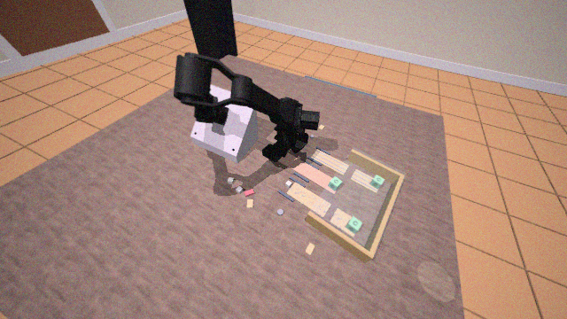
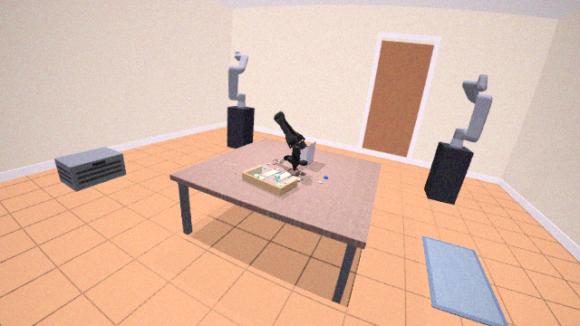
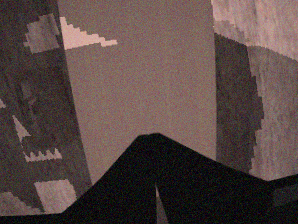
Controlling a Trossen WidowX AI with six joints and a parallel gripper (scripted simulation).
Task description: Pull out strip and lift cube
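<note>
Right now my gripper tip is 150 mm short of the tan strip and 130 mm to the left of it. Round my gripper tip: tan chip (200 mm ahead, 280 mm to the right); blue disc (20 mm behind, 250 mm to the left).
</note>
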